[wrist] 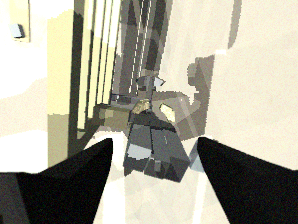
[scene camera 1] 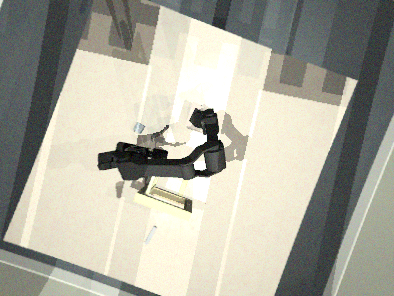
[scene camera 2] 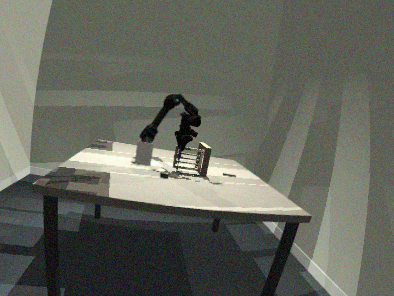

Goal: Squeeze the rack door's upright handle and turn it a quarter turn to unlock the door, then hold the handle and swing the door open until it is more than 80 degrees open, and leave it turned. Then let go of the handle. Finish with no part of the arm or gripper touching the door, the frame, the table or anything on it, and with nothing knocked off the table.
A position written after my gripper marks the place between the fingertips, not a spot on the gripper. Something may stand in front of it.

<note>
My gripper (wrist: 155,143) is open, holding nothing. I also see a cream rack (wrist: 22,22).
</note>
